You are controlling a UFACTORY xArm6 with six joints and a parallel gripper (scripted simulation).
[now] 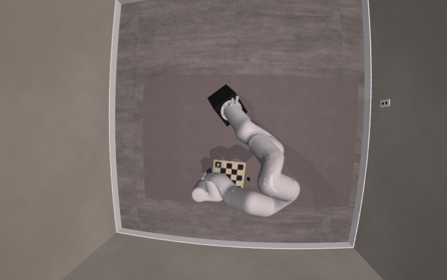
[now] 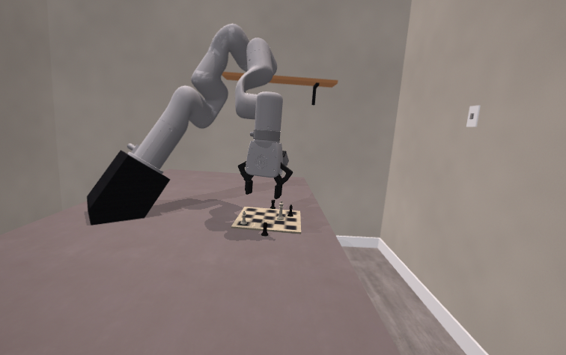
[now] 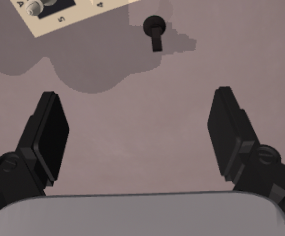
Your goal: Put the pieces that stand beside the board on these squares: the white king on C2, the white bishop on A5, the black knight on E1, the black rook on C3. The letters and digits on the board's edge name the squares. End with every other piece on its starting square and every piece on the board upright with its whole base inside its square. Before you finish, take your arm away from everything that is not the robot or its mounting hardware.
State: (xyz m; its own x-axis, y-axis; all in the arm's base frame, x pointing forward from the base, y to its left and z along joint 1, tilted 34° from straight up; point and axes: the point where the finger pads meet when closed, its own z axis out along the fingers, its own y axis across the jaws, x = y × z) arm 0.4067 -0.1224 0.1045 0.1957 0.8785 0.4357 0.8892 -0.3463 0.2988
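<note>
Right now my hand is 110 mm above the black piece, 20 mm short of it and 10 mm to the left of it. Also, from my hand: white king 130 mm to the left, 90 mm below, 40 mm ahead; chessboard 130 mm to the left, 120 mm below; white bishop 100 mm below, 70 mm behind, 40 mm to the left.
</note>
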